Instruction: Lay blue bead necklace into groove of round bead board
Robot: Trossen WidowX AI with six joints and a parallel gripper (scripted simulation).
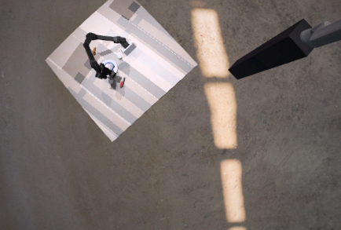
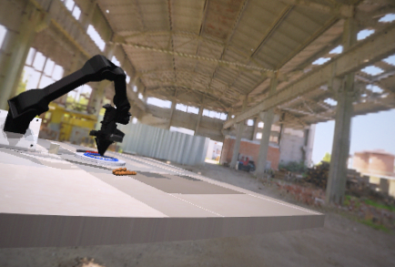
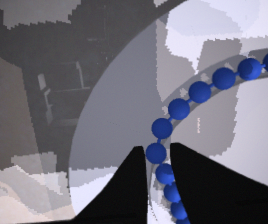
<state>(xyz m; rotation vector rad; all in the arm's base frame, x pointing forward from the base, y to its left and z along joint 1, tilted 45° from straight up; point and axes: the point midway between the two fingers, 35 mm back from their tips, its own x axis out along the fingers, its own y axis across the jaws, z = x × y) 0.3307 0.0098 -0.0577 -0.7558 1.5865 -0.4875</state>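
Right now my gripper tip is 20 mm past the round white bead board, 60 mm to the left of it and 10 mm above it. From my gripper tip the other things lie so: small white block 190 mm behind, 50 mm to the right; then red pen-like object 170 mm to the left, 10 mm below.
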